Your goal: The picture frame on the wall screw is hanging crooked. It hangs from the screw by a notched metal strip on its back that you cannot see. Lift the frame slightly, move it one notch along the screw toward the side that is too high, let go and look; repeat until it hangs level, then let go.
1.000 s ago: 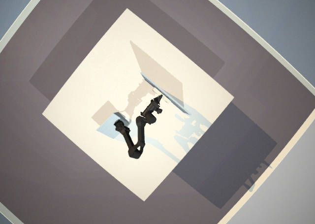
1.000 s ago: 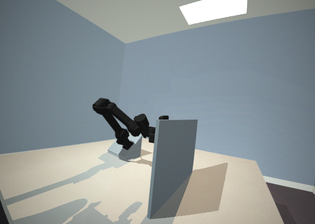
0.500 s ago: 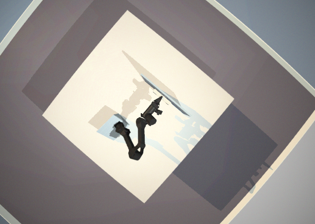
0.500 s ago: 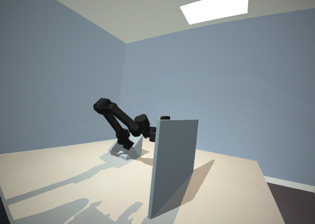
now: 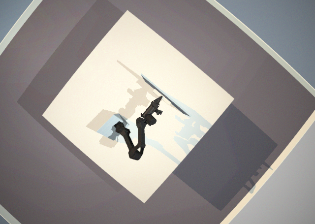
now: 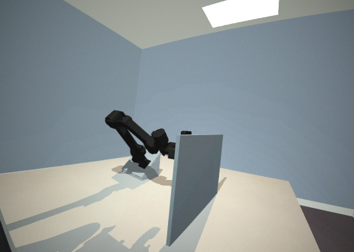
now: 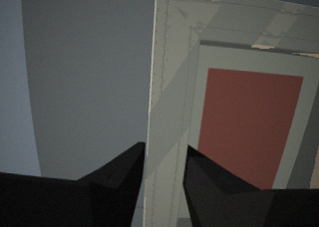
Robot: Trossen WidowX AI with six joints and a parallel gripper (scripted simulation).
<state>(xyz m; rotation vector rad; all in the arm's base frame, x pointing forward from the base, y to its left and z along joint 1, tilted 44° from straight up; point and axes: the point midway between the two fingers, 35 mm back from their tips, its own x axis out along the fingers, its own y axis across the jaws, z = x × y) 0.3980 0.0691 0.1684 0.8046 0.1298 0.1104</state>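
The picture frame lies 5 cm below my gripper tip. Also, from my gripper tip: grey-blue wall panel (2 cm ahead, 1 cm to the right, 7 cm below).
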